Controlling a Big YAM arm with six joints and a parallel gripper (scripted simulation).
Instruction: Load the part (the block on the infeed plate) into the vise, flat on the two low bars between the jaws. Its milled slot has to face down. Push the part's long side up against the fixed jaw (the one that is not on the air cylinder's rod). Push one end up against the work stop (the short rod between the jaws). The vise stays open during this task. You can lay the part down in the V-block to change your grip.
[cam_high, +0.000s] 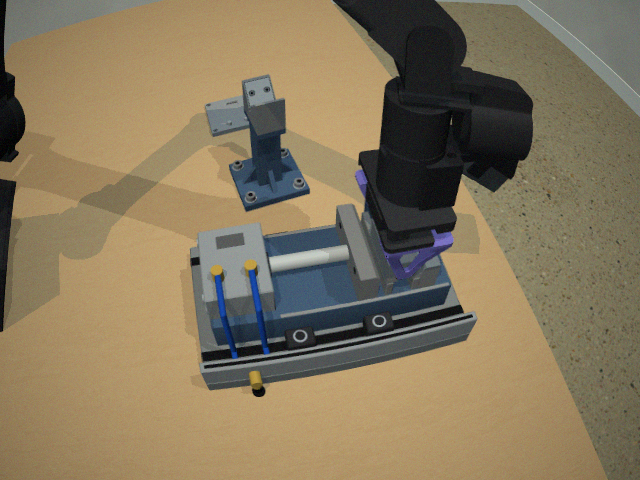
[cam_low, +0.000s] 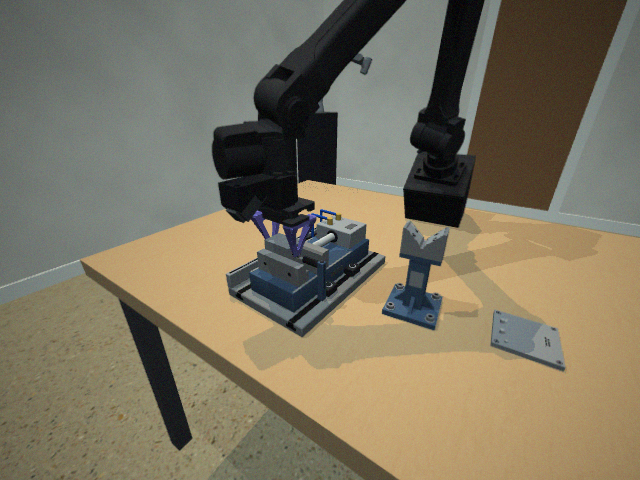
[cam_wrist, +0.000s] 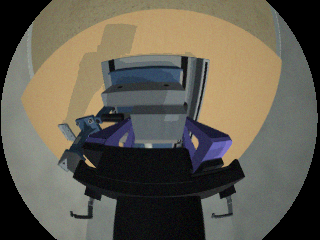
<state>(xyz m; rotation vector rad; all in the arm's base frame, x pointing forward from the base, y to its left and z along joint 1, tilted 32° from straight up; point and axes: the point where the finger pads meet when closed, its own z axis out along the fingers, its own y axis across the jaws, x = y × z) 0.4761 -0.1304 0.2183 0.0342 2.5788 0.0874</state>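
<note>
Now: hand 1 cm above the grey part. Also, from my hand: fixed jaw 3 cm ahead, 2 cm to the left, 2 cm below; then black work stop 7 cm to the left, 1 cm below; then moving jaw 3 cm behind, 2 cm to the left, 2 cm below.
</note>
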